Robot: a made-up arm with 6 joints. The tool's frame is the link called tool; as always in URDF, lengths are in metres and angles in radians. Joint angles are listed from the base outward. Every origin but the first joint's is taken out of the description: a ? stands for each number. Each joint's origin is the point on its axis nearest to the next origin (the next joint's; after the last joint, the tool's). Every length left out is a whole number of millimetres.
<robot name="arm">
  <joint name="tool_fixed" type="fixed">
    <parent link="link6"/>
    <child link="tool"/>
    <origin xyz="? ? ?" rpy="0 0 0"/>
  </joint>
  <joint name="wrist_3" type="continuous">
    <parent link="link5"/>
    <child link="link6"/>
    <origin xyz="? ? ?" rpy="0 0 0"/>
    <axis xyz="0 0 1"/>
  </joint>
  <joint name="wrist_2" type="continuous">
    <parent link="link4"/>
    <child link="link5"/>
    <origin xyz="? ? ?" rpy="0 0 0"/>
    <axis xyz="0 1 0"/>
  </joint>
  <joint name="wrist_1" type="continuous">
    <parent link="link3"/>
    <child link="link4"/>
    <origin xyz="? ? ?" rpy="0 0 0"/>
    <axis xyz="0 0 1"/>
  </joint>
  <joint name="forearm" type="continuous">
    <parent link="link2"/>
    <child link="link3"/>
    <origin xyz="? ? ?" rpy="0 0 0"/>
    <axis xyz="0 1 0"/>
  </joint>
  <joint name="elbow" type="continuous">
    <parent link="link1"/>
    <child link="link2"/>
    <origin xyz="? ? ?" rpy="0 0 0"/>
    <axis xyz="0 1 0"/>
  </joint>
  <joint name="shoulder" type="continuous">
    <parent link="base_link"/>
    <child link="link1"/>
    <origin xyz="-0.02 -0.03 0.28" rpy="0 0 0"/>
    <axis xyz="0 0 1"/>
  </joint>
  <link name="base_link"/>
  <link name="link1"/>
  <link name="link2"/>
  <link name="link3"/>
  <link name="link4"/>
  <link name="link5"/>
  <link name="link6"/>
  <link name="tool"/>
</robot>
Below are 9 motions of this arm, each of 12 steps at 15 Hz.
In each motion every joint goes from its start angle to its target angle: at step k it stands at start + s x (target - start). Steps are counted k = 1, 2, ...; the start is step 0. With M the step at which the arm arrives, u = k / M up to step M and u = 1 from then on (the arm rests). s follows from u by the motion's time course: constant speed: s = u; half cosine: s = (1 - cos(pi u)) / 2; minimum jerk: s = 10 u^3 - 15 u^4 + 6 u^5.
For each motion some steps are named. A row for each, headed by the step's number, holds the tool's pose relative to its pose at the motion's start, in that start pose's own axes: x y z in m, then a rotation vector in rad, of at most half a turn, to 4 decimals.
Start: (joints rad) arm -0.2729 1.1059 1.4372 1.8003 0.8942 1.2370
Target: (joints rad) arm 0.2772 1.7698 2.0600 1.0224 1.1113 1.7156
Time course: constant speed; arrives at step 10
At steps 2, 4, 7, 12:
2: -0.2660 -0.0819 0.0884 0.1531 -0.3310 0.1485
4: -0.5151 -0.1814 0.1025 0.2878 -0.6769 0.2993
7: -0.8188 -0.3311 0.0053 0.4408 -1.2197 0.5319
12: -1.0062 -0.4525 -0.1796 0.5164 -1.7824 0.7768

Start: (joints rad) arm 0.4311 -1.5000 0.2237 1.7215 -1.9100 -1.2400
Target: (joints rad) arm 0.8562 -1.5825 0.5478 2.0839 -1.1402 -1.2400
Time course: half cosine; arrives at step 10
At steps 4, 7, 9, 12:
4: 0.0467 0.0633 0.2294 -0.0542 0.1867 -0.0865
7: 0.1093 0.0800 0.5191 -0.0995 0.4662 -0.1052
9: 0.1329 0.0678 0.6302 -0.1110 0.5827 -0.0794
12: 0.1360 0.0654 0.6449 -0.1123 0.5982 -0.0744

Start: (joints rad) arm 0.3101 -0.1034 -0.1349 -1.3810 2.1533 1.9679
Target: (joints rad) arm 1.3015 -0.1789 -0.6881 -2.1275 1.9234 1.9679
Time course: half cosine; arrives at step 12
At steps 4, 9, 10, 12:
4: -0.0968 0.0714 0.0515 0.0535 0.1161 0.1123
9: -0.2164 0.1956 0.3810 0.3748 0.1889 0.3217
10: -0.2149 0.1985 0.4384 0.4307 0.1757 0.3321
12: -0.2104 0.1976 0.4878 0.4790 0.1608 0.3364

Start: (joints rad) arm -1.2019 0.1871 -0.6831 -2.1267 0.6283 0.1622
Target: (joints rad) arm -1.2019 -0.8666 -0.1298 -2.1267 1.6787 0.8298
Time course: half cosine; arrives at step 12
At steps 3, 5, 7, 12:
3: 0.0323 -0.1658 0.1211 0.0868 0.1784 0.1379
5: 0.1141 -0.4365 0.2606 0.2421 0.4382 0.3588
7: 0.2494 -0.7580 0.3469 0.4534 0.7202 0.6200
12: 0.4950 -1.1963 0.3298 0.8122 1.0968 0.9812

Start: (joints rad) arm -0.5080 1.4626 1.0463 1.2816 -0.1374 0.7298
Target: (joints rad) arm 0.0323 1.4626 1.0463 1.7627 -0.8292 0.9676
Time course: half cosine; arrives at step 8
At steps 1, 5, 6, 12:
1: 0.0242 -0.0116 -0.0041 -0.0121 -0.0088 0.0113
5: 0.3850 -0.2704 -0.1334 -0.1985 -0.1688 0.2013
6: 0.4552 -0.3496 -0.1818 -0.2408 -0.2123 0.2437
12: 0.5109 -0.4250 -0.2305 -0.2787 -0.2529 0.2788

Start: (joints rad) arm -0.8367 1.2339 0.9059 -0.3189 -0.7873 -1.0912
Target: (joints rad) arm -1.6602 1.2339 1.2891 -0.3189 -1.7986 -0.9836
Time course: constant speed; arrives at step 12
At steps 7, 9, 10, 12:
7: 0.6334 -0.1451 -0.4168 0.4193 0.2248 -0.0490
9: 0.7583 -0.1868 -0.5864 0.5394 0.2807 -0.0911
10: 0.8097 -0.2068 -0.6767 0.5987 0.3070 -0.1172
12: 0.8894 -0.2441 -0.8653 0.7150 0.3561 -0.1795

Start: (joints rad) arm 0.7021 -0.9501 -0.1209 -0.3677 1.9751 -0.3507
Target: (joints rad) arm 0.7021 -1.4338 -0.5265 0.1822 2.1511 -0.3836
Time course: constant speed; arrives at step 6
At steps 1, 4, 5, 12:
1: 0.0629 -0.0305 -0.1549 -0.0577 -0.1400 0.0002
4: 0.3499 -0.0840 -0.5744 -0.1753 -0.5689 -0.0820
5: 0.4747 -0.0878 -0.6921 -0.1912 -0.7110 -0.1344
12: 0.6114 -0.0842 -0.7954 -0.1933 -0.8505 -0.1977

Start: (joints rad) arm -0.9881 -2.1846 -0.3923 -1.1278 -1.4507 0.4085
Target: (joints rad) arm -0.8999 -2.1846 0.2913 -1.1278 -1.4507 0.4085
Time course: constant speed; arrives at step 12
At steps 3, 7, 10, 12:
3: 0.0584 0.0851 -0.0754 0.0015 0.0923 0.1455
7: 0.1052 0.2070 -0.1849 0.0088 0.2177 0.3379
10: 0.1155 0.3014 -0.2705 0.0183 0.3131 0.4810
12: 0.1105 0.3643 -0.3278 0.0267 0.3772 0.5760

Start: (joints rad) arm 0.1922 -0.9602 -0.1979 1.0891 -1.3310 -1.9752
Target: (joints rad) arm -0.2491 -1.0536 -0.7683 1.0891 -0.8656 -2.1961
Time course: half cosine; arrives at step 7
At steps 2, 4, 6, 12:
2: -0.1517 -0.0429 -0.0642 -0.0617 -0.1031 0.0915
4: -0.4547 -0.2059 -0.2526 -0.1852 -0.3546 0.2934
6: -0.6394 -0.3990 -0.4303 -0.2600 -0.5690 0.4553
12: -0.6609 -0.4312 -0.4569 -0.2686 -0.6007 0.4792

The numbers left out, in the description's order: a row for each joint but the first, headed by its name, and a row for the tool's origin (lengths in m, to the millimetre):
tool: -0.03 -0.03 0
wrist_3: 0.02 0 0.16
wrist_2: -0.02 -0.02 0
wrist_1: 0.02 0 0.68
forearm: 0.01 0 1
elbow: 0.02 0.06 0

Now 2 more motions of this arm.
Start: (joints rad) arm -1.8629 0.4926 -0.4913 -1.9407 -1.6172 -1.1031
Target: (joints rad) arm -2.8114 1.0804 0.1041 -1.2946 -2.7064 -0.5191
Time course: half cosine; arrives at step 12
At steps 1, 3, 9, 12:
1: -0.0265 0.0027 -0.0001 0.0209 -0.0153 0.0291
3: -0.2280 0.0133 -0.0276 0.1657 -0.1189 0.2576
9: -1.0275 -0.2940 -0.8148 0.6162 -0.1613 1.4468
12: -1.0840 -0.4502 -1.0414 0.6554 -0.0599 1.6083

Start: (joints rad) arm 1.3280 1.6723 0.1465 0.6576 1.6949 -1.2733
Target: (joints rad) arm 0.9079 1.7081 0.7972 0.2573 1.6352 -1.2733
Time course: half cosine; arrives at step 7
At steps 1, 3, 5, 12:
1: 0.0429 -0.0112 -0.0015 -0.0086 0.0129 0.0380
3: 0.3375 -0.0444 0.0008 -0.0931 0.0936 0.2818
5: 0.6794 0.0147 0.0343 -0.2576 0.1705 0.5354
12: 0.8125 0.0719 0.0591 -0.3496 0.1941 0.6260

